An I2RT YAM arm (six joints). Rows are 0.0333 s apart.
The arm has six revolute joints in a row. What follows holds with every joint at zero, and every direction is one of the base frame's. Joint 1 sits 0.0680 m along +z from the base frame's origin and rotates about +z. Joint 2 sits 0.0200 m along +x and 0.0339 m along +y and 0.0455 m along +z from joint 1 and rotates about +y. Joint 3 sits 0.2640 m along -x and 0.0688 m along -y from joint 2 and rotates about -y. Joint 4 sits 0.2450 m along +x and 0.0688 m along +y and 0.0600 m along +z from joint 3 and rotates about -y. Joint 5 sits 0.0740 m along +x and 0.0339 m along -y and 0.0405 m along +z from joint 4 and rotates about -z. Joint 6 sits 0.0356 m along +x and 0.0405 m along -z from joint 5 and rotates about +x. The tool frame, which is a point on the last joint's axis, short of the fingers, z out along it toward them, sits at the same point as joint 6; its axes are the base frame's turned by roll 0.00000, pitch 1.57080 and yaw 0.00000 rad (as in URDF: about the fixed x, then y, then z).
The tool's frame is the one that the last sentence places.
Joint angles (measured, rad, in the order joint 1, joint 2, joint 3, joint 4, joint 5, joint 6), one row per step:
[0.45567, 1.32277, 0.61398, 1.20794, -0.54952, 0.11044]
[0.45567, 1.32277, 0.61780, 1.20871, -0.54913, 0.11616]
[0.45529, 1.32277, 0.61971, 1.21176, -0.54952, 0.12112]
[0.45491, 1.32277, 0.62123, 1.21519, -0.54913, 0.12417]
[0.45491, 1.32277, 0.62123, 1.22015, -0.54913, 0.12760]
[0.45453, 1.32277, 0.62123, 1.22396, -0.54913, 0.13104]
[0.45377, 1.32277, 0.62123, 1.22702, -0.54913, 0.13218]
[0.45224, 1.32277, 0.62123, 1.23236, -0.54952, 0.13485]
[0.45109, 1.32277, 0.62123, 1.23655, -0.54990, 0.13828]
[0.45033, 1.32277, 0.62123, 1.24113, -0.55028, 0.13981]
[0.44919, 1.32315, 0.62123, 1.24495, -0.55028, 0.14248]
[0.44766, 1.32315, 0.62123, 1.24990, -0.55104, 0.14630]
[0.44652, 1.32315, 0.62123, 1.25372, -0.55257, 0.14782]
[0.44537, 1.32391, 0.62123, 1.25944, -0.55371, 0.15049]
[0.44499, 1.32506, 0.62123, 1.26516, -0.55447, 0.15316]
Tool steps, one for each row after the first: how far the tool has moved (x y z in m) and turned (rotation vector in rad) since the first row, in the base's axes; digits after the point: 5 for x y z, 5 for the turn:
[0.00019, 0.00008, 0.00128, 0.00472, 0.00053, 0.00200]
[0.00020, -0.00002, 0.00216, 0.00891, -0.00006, 0.00402]
[0.00019, -0.00015, 0.00296, 0.01259, -0.00200, 0.00458]
[-0.00004, -0.00026, 0.00341, 0.01627, -0.00373, 0.00603]
[-0.00016, -0.00044, 0.00376, 0.01944, -0.00442, 0.00711]
[-0.00020, -0.00069, 0.00403, 0.02127, -0.00627, 0.00685]
[-0.00026, -0.00116, 0.00451, 0.02458, -0.00906, 0.00682]
[-0.00032, -0.00152, 0.00488, 0.02772, -0.01020, 0.00749]
[-0.00044, -0.00180, 0.00529, 0.03019, -0.01321, 0.00775]
[-0.00041, -0.00213, 0.00554, 0.03283, -0.01421, 0.00778]
[-0.00047, -0.00259, 0.00597, 0.03626, -0.01584, 0.00859]
[-0.00054, -0.00291, 0.00630, 0.03784, -0.01842, 0.00947]
[-0.00057, -0.00323, 0.00660, 0.04057, -0.02105, 0.01050]
[-0.00062, -0.00334, 0.00681, 0.04331, -0.02324, 0.01199]

